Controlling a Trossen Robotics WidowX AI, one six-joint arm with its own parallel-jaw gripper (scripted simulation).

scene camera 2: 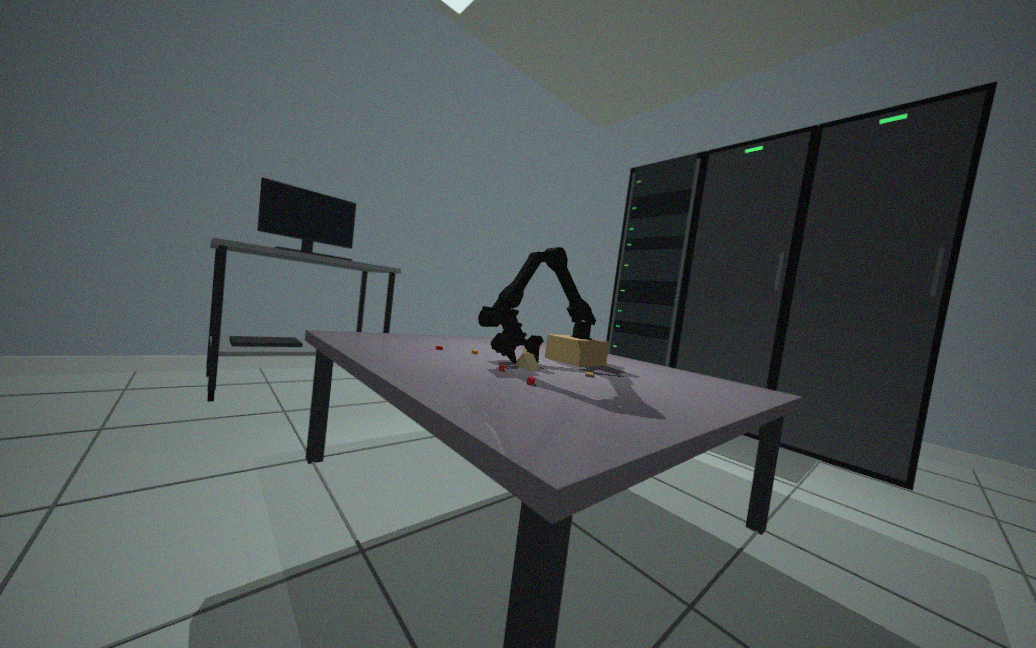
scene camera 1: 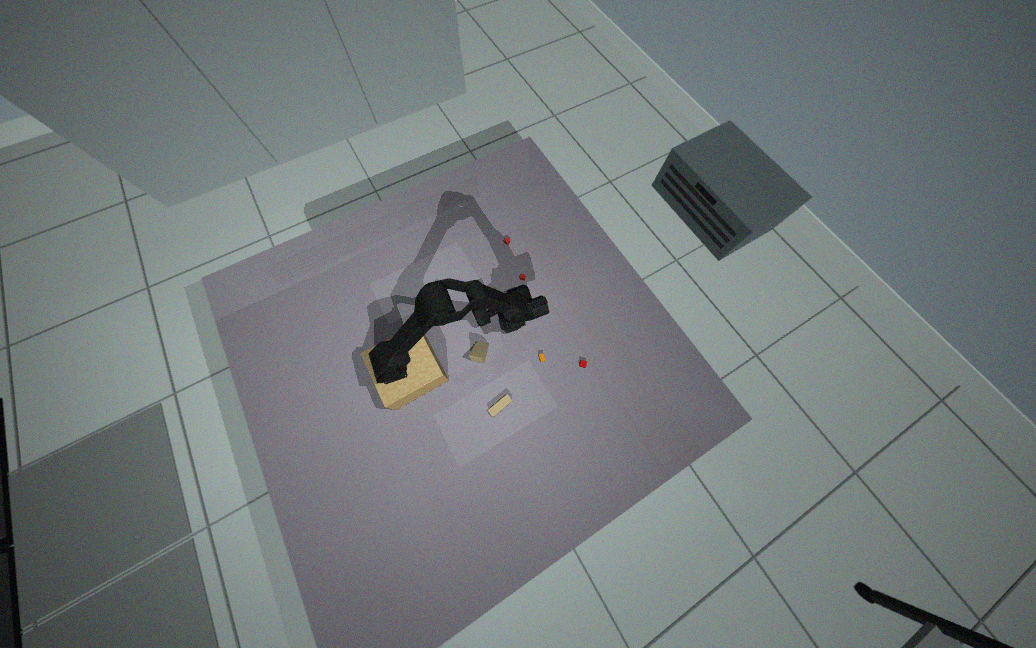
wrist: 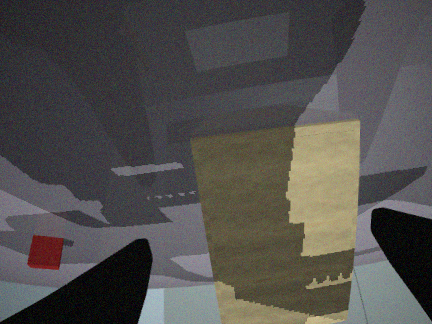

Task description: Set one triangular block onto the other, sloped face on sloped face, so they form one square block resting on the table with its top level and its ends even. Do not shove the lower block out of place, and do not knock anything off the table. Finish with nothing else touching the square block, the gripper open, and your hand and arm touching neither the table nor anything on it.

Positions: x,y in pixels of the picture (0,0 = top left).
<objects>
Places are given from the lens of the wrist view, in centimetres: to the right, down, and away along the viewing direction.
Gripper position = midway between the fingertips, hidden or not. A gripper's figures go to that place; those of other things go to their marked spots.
my gripper (wrist: 261,236): 2, 3, 9
tan triangular block (wrist: 279,206): 2, 1, 6
</objects>
